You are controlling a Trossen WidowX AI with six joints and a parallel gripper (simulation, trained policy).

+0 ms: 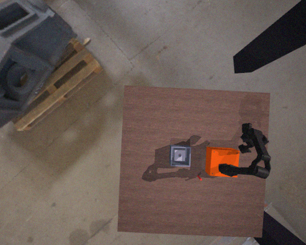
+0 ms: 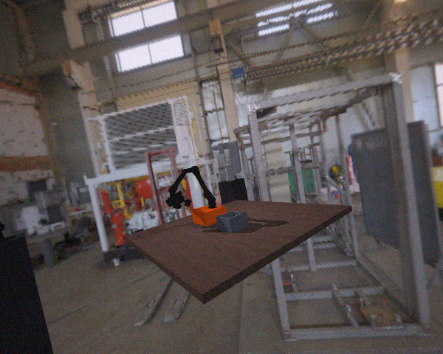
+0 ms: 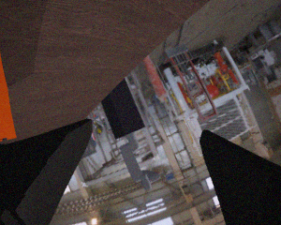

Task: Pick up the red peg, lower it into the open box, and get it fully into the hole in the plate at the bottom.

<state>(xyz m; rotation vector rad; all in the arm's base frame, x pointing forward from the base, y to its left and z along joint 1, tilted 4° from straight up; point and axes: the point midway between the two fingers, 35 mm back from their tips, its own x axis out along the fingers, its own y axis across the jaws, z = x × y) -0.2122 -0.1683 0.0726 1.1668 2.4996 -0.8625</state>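
The red peg is 41 cm ahead of my gripper tip, 24 cm to the left of it and 15 cm below it. The rest, counted from my gripper tip: grey box 56 cm ahead, 3 cm to the left, 16 cm below.
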